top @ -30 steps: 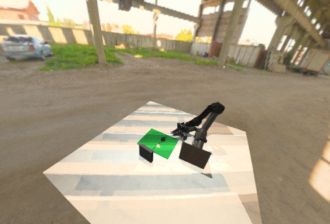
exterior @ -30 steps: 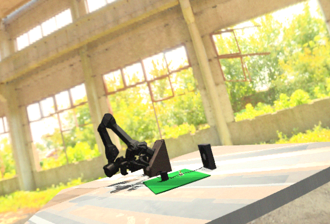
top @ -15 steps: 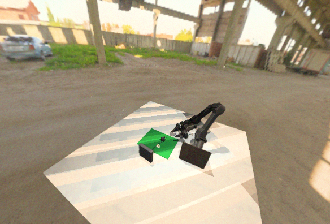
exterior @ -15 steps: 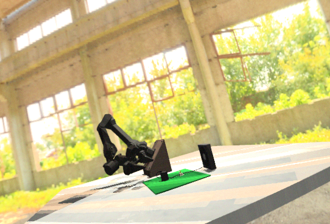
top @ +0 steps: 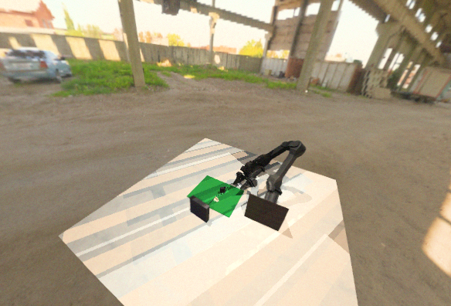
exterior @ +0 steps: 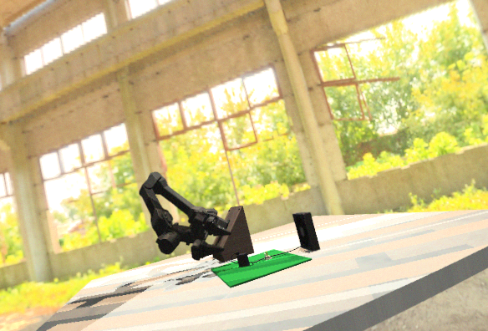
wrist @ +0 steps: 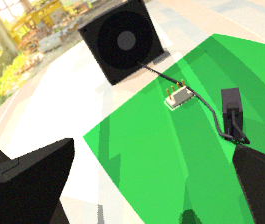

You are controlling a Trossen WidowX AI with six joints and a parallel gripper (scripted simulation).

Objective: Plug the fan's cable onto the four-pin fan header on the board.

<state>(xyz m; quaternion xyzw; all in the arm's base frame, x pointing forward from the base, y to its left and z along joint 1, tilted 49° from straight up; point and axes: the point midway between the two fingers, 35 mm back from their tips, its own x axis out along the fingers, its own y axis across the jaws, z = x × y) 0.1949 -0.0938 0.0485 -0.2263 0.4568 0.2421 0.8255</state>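
Now: the dark plug 90 mm ahead of my gripper tip, 10 mm to the left of it and 60 mm below it. The rest, counted from my gripper tip: black fan 140 mm ahead, 220 mm to the left, 30 mm below; green board 120 mm ahead, 30 mm to the left, 100 mm below.
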